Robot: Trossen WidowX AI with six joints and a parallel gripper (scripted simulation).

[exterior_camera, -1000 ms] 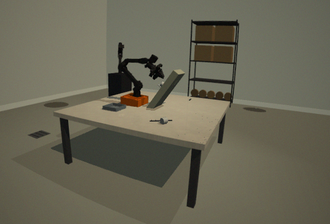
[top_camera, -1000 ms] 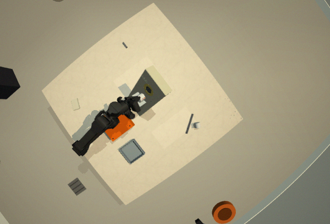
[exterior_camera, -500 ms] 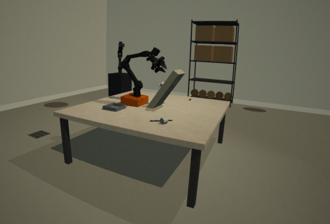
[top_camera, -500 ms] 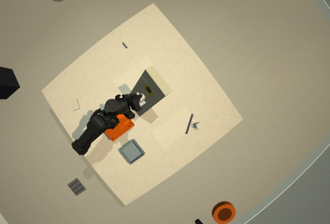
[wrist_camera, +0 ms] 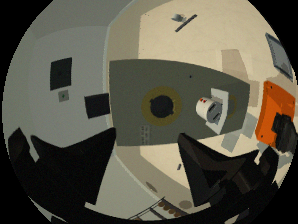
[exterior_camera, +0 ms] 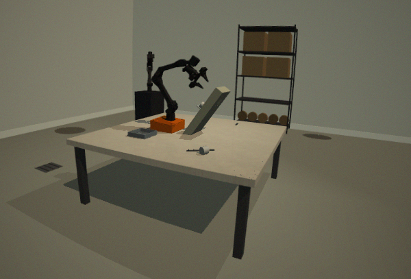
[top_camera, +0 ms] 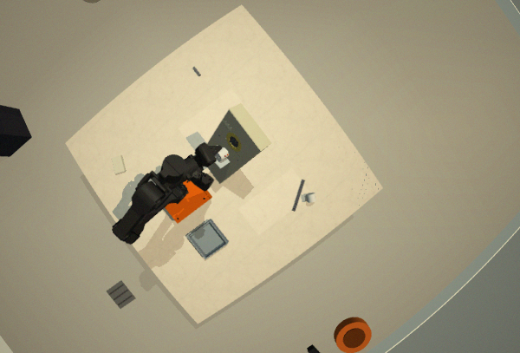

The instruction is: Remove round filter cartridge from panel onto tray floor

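Now: gripper tip 150 mm above the white filter cartridge and 20 mm past it. Also, from my gripper tip: grey tray (360 mm below, 340 mm behind, 310 mm to the right); then small pale block (550 mm behind, 360 mm below, 290 mm to the left).
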